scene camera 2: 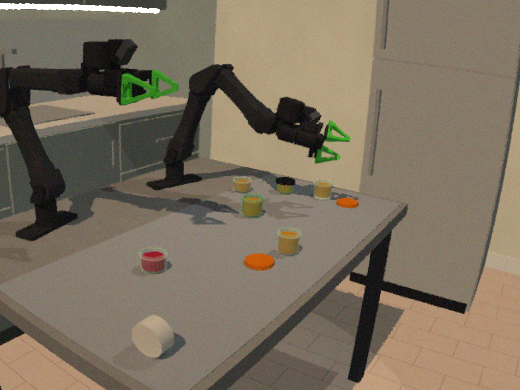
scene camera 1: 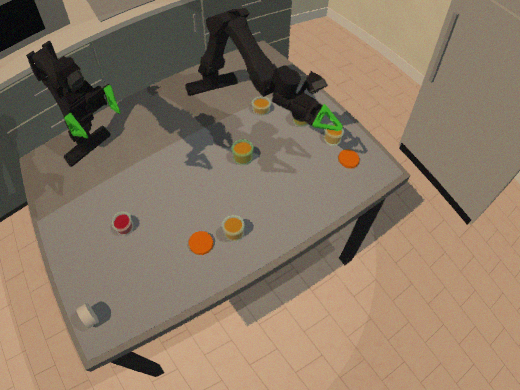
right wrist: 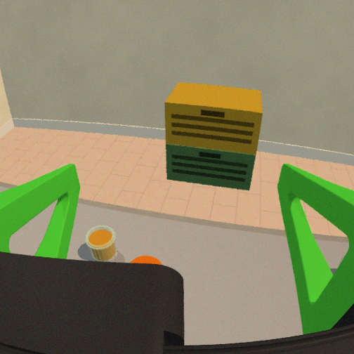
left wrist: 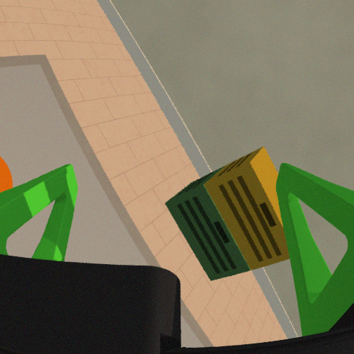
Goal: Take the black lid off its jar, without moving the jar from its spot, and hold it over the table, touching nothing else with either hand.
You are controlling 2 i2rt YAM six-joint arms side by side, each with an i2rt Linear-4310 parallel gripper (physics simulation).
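Where they show: left gripper, fingertip midpoint: (scene camera 2: 344, 148) (scene camera 1: 340, 129); right gripper, fingertip midpoint: (scene camera 2: 167, 89) (scene camera 1: 103, 123); left arm's base, link origin: (scene camera 2: 174, 182) (scene camera 1: 211, 84); right arm's base, link origin: (scene camera 2: 47, 226) (scene camera 1: 87, 146).
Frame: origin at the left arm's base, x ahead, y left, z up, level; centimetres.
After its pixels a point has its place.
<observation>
The black lid (scene camera 2: 285, 180) {x 31.1, y 23.5, z 4.8 cm} sits on its upright yellow-filled jar (scene camera 2: 285, 189) {x 32.5, y 22.2, z 2.2 cm} (scene camera 1: 300, 121) {x 32.7, y 22.8, z 3.0 cm} at the back of the table; in scene camera 1 the left arm hides the lid. The lid does not show in either wrist view. My left gripper (scene camera 1: 340, 127) {x 53.1, y 24.8, z 20.3 cm} (scene camera 2: 344, 148) {x 53.1, y 24.8, z 20.3 cm} (left wrist: 176, 174) is open and empty, above the table and farther to the right than the lid, with its fingers one above the other, tilted. My right gripper (scene camera 1: 102, 124) {x 47.7, y -35.1, z 39.8 cm} (scene camera 2: 166, 89) {x 47.7, y -35.1, z 39.8 cm} (right wrist: 178, 174) is open and empty, high above the left back part of the table, far from the lid.
Open orange-filled jars (scene camera 2: 242, 185) {x 23.3, y 11.1, z 3.2 cm} (scene camera 2: 323, 190) {x 43.4, y 28.9, z 3.6 cm} stand either side of the lidded jar. Other open jars (scene camera 2: 252, 206) {x 41.8, y -1.7, z 4.1 cm} (scene camera 2: 289, 242) {x 65.8, y -12.0, z 4.2 cm} (scene camera 2: 153, 260) {x 54.6, y -43.3, z 4.2 cm} stand nearer the front. Orange lids (scene camera 2: 347, 203) {x 52.1, y 30.9, z 1.2 cm} (scene camera 2: 259, 261) {x 64.5, y -20.6, z 1.2 cm} lie flat. A white round piece (scene camera 2: 153, 336) {x 79.8, y -59.5, z 5.1 cm} stands on its edge near the front.
</observation>
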